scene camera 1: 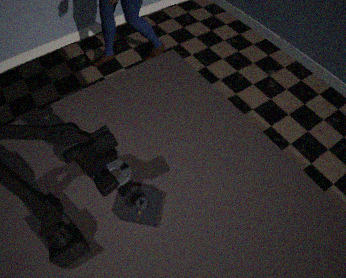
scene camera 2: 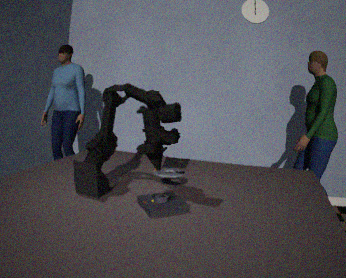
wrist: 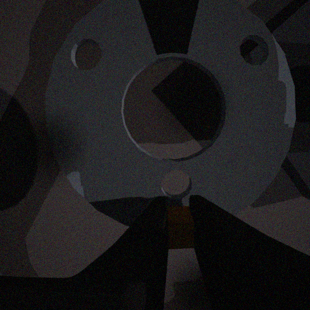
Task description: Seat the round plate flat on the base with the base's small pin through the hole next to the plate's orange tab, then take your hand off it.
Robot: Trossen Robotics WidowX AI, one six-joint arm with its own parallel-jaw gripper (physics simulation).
Labels:
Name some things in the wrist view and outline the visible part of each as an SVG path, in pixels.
My gripper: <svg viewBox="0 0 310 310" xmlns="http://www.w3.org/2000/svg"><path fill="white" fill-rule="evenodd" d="M165 196L155 197L113 245L74 276L0 276L0 310L163 310L168 256L168 222ZM189 196L189 210L194 220L194 251L212 310L310 310L309 255L258 231L258 229L253 228L199 194Z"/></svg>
A round grey plate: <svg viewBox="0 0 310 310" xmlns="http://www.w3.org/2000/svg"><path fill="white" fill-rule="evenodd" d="M103 0L74 24L52 60L45 102L46 130L55 159L73 188L96 210L125 226L130 226L155 197L165 196L168 249L194 248L194 220L189 210L189 196L199 194L236 215L260 196L274 180L284 161L296 119L295 87L285 53L261 18L237 0ZM171 170L181 170L189 176L189 185L180 194L169 194L161 186L162 178ZM165 60L184 61L200 68L215 84L221 102L220 123L209 143L198 152L177 159L158 157L138 146L127 130L123 114L125 93L134 77L147 66ZM100 46L101 59L97 66L90 70L80 70L75 62L79 47L86 43ZM242 39L252 39L260 46L262 58L258 65L245 62L240 55L239 46Z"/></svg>

